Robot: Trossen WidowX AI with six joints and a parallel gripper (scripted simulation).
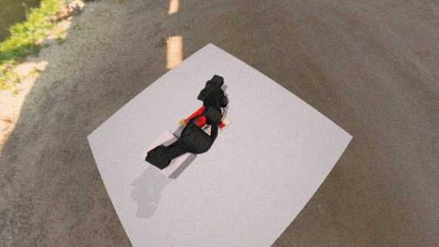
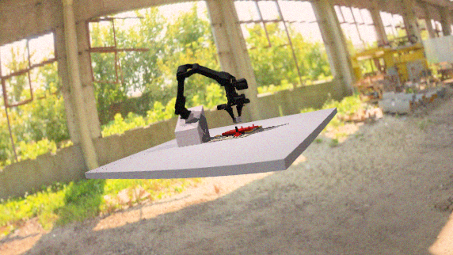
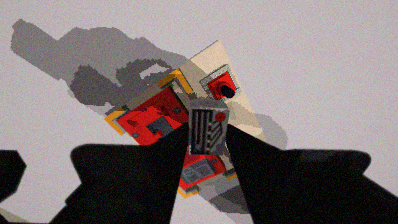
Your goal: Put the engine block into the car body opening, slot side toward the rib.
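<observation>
My gripper tip is 60 mm past the beige board, 50 mm to the right of it and 90 mm above it. The rest, counted from my gripper tip: grey engine block (10 mm below).
</observation>
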